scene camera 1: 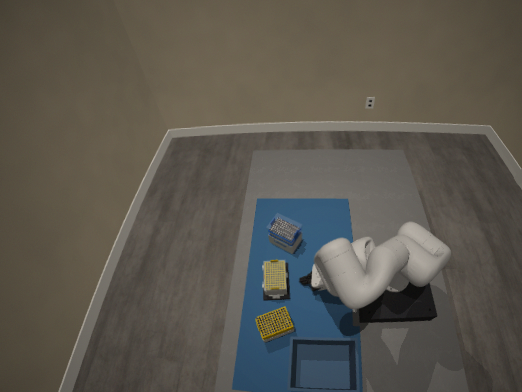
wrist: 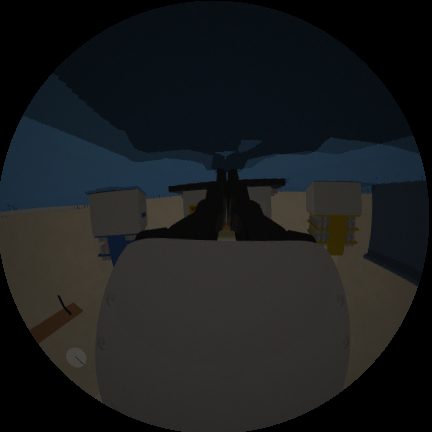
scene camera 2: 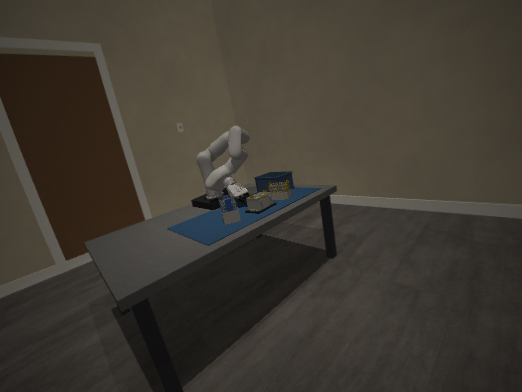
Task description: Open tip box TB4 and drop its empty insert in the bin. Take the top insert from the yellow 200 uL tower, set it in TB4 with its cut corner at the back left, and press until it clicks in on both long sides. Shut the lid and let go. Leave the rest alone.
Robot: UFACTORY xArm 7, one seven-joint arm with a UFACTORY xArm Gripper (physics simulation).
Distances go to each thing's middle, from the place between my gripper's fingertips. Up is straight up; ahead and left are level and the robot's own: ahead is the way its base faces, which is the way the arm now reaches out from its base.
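Labels:
There's a blue-and-white tip tower (scene camera 1: 285,233) that sits 20 cm to the right of my hand, 3 cm ahead of it and 5 cm above it. I also see a blue bin (wrist: 392,220), and that bin is 33 cm to the left of my hand, 1 cm behind it and 5 cm above it. Going by their middles, of the things named here the blue-and-white tip tower is the nearest to my hand.

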